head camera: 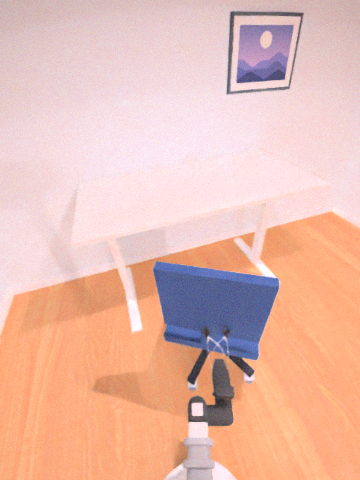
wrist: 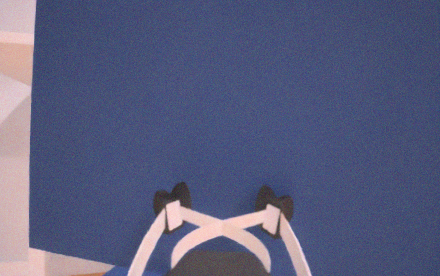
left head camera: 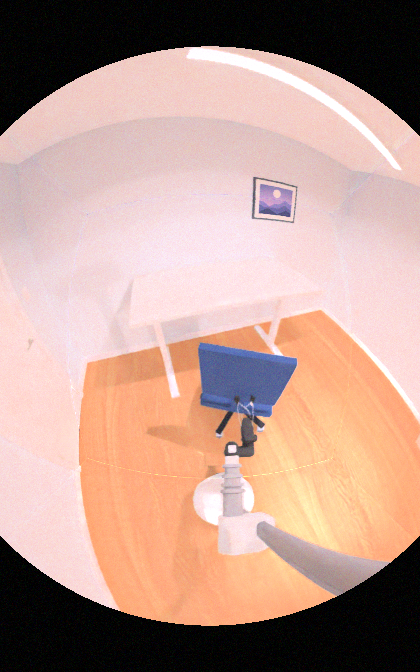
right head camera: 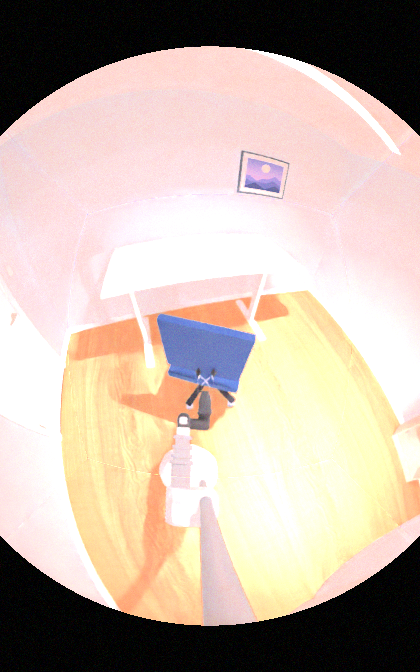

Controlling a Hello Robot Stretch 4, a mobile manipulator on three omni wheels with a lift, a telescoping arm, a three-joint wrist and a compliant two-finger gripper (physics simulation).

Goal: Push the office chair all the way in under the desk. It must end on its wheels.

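Places are measured from the robot's base along level axes (x back, y right, z up), in metres.
Pixels of known places: gripper, fingertip midpoint: (head camera: 215, 326) (wrist: 223, 200) (left head camera: 243, 394).
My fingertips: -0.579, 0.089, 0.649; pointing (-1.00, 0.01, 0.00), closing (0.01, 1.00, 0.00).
For each thing: its middle in the pictures, then the offset to it from my fingertips, as dx, dy, dz. "spot": a spot on its surface instead. Level surfaces: height alone.
- white desk, surface height: dz +0.274
- desk's left leg, surface spot: (head camera: 125, 285) spot: -0.630, -0.642, -0.473
- right leg, surface spot: (head camera: 260, 235) spot: -1.039, +0.524, -0.331
The office chair (head camera: 215, 300) (left head camera: 245, 375) (right head camera: 206, 347) (wrist: 225, 110) has a blue back turned towards me and a dark base with light wheels on the floor. It stands upright, turned slightly against the desk's front edge. The white desk (head camera: 190, 200) (left head camera: 215, 290) (right head camera: 195, 260) is behind it against the wall; the chair's back is in front of the desk top, between the lines of its two legs. How far the seat reaches under the desk is hidden. My gripper (head camera: 216, 332) (left head camera: 244, 399) (right head camera: 206, 372) (wrist: 223, 200) is open and empty, its fingertips at the lower part of the chair's back.
A framed picture (head camera: 265, 52) (left head camera: 274, 200) (right head camera: 263, 175) hangs on the wall above the desk's right part. The desk's left leg (head camera: 125, 285) and right leg (head camera: 260, 235) have feet that reach forward along the floor. A pale box-like object (right head camera: 409, 450) stands at the far right.
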